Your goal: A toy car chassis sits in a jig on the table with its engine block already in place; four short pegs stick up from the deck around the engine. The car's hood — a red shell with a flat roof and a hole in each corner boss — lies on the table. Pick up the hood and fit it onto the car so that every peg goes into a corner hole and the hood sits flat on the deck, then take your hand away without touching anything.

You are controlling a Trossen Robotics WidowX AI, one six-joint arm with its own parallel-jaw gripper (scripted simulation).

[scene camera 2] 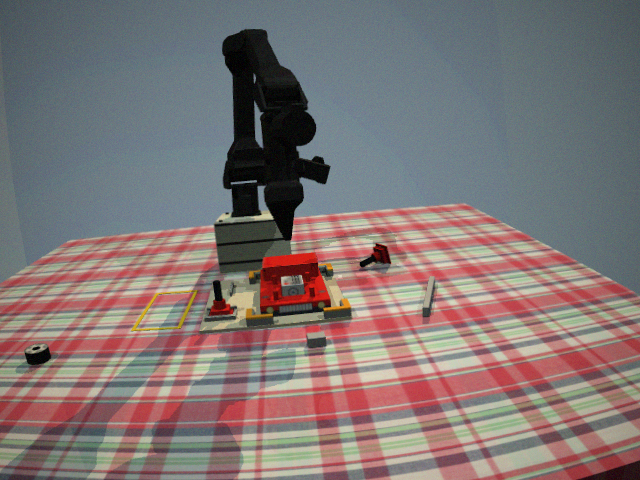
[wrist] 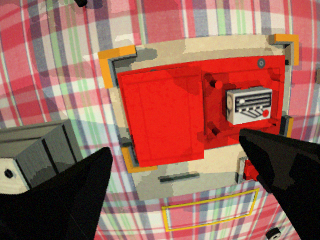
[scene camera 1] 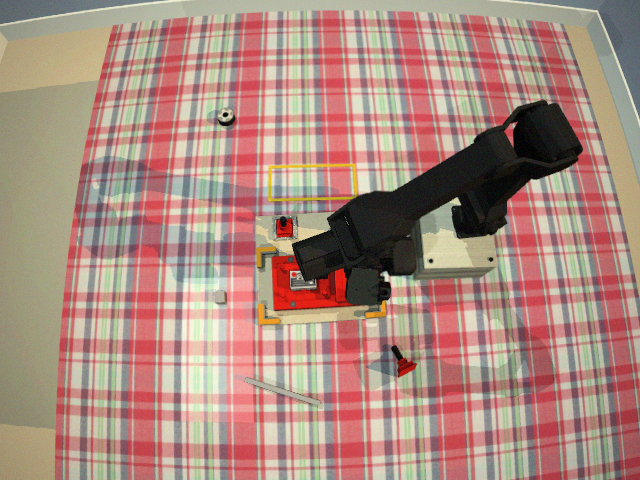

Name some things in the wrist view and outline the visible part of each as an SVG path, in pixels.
The gripper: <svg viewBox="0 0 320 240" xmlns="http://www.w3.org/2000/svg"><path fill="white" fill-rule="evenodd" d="M111 148L104 147L100 151L95 151L95 153L84 157L79 163L73 164L72 167L65 169L59 175L53 176L52 179L45 180L45 183L43 181L37 187L35 185L35 187L19 193L19 195L17 193L16 195L15 193L13 195L12 193L11 195L9 193L8 195L7 193L5 195L0 193L0 240L95 239L101 207L104 204L108 181L111 179L113 160ZM240 128L239 143L243 147L245 155L247 155L252 165L255 165L256 171L259 172L261 179L265 181L267 187L271 189L273 196L276 197L277 203L280 204L285 215L291 221L300 240L320 240L320 144L300 141L300 139L291 139L291 137L277 136L269 132L255 131L255 129Z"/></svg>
A red hood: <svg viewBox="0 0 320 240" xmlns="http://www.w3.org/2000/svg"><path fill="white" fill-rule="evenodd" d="M201 67L193 67L192 65L192 67L160 69L160 71L141 72L121 77L140 168L204 159L204 105Z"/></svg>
A grey engine block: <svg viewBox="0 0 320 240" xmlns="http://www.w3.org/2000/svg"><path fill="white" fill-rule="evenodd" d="M272 89L264 87L251 87L243 89L243 91L239 88L228 89L228 91L225 91L225 120L229 121L232 125L269 119L272 107Z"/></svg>
